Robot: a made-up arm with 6 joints.
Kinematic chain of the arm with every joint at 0, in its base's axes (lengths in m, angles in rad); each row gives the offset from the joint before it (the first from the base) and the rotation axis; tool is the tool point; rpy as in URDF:
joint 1: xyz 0 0 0.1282 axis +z
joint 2: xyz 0 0 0 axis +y
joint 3: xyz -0.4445 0 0.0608 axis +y
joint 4: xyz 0.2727 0 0.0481 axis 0.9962 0 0.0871
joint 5: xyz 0 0 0 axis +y
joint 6: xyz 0.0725 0 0.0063 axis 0.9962 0 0.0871
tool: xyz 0 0 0 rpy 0 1.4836 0
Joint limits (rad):
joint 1: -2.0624..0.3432
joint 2: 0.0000..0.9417
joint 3: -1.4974..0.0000
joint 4: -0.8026..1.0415
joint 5: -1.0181..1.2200
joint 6: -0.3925..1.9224
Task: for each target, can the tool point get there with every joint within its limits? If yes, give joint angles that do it. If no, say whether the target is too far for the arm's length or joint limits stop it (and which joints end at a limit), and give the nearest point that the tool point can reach.
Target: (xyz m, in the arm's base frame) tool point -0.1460 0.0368 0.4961
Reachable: yes | joints -0.1465 0.2774 -0.9122 0.2640 0.9192 0.2278
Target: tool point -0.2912 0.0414 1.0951
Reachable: no: too far | nearest point -0.1881 0.0267 0.7527 | short by 0.358 m
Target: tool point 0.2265 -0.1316 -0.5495
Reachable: no: joint limits stop it (at a limit: joint 1, joint 2, joint 3, joint 5) | nearest point 0.0854 0.1145 0.1746 | short by 0.778 m
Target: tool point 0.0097 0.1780 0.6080
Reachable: yes | joints -1.3771 0.4264 -1.2542 0.8143 0.9729 0.8869
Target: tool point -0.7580 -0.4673 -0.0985
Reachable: no: too far | nearest point -0.4898 -0.2023 0.5019 | short by 0.709 m
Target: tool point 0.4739 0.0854 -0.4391
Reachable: no: joint limits stop it (at a limit: joint 1, joint 2, joint 3, joint 5) | nearest point 0.0967 0.1090 0.1801 | short by 0.725 m
